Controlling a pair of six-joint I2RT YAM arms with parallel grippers.
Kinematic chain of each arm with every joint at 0, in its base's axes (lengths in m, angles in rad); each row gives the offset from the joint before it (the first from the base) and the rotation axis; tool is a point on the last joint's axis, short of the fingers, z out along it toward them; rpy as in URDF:
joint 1: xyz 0 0 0.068 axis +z
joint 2: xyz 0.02 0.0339 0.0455 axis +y
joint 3: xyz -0.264 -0.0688 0 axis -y
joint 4: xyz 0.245 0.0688 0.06 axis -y
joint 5: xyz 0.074 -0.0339 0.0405 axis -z
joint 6: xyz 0.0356 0 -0.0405 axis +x
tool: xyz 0 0 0 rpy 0 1.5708 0
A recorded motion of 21 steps. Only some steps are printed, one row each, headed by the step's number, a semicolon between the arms.
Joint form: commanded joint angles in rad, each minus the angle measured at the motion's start. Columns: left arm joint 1, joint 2, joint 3, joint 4, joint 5, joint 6; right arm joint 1, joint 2, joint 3, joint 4, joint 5, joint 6.
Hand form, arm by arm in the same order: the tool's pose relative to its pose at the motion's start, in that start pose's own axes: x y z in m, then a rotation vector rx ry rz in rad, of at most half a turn. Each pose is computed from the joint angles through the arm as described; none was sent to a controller.
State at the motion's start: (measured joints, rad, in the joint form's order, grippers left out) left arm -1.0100 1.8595 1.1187 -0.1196 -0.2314 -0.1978; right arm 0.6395 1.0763 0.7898 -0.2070 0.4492 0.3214
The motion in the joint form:
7: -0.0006 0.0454 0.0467 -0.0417 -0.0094 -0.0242; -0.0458 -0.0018 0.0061 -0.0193 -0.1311 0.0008
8: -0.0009 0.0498 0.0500 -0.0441 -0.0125 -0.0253; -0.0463 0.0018 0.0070 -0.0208 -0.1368 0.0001
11: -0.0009 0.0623 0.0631 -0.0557 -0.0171 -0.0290; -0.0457 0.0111 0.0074 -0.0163 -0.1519 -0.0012
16: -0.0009 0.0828 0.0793 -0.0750 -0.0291 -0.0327; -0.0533 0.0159 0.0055 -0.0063 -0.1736 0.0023
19: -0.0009 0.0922 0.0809 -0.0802 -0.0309 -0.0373; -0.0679 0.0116 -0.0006 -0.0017 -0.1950 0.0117
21: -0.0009 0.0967 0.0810 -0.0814 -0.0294 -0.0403; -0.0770 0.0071 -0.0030 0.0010 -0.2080 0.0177
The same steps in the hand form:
7: -0.0017 -0.0026 0.0097 -0.0170 0.0364 -0.0143; -0.0017 -0.0058 0.0028 -0.0803 0.0466 0.0169
8: -0.0016 -0.0028 0.0107 -0.0205 0.0391 -0.0143; -0.0013 -0.0055 0.0036 -0.0841 0.0520 0.0150
11: -0.0021 -0.0034 0.0134 -0.0274 0.0485 -0.0153; -0.0004 -0.0041 0.0056 -0.0977 0.0606 0.0120
16: -0.0010 -0.0039 0.0182 -0.0440 0.0682 -0.0129; -0.0003 -0.0045 0.0075 -0.1125 0.0637 0.0204
19: 0.0012 -0.0040 0.0209 -0.0486 0.0800 -0.0142; -0.0001 -0.0075 0.0083 -0.1204 0.0665 0.0375
21: 0.0023 -0.0042 0.0223 -0.0485 0.0855 -0.0159; -0.0006 -0.0094 0.0082 -0.1259 0.0654 0.0492

